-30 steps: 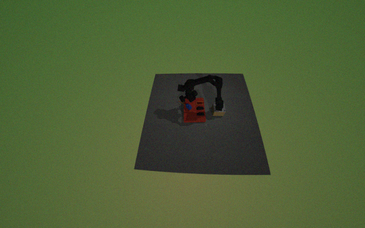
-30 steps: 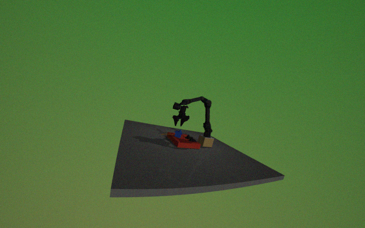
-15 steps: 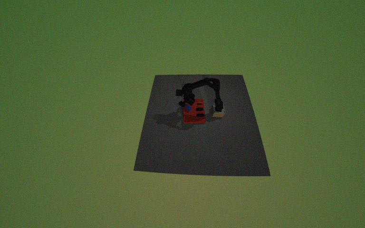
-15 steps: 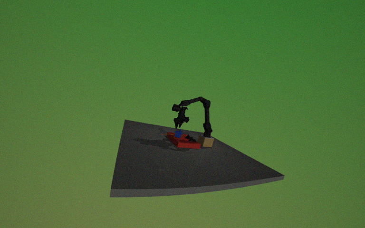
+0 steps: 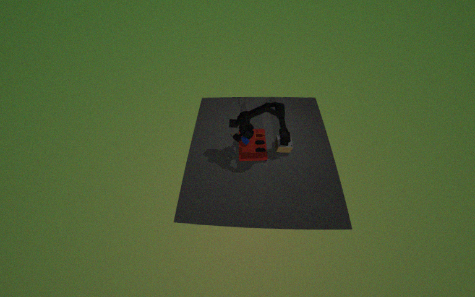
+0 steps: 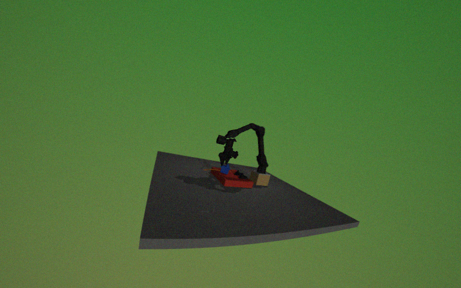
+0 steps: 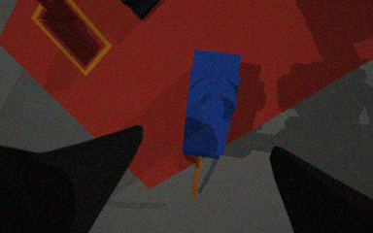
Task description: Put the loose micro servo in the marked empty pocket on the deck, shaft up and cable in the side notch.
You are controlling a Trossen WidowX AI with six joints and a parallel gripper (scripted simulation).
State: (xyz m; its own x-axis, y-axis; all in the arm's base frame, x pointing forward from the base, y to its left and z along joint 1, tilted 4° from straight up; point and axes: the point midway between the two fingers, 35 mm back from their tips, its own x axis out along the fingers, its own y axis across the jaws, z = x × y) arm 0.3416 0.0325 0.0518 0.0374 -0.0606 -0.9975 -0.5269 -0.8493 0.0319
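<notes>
Right now my gripper tip is 4 cm past the red deck, 1 cm to the right of it and 8 cm above it.
</notes>
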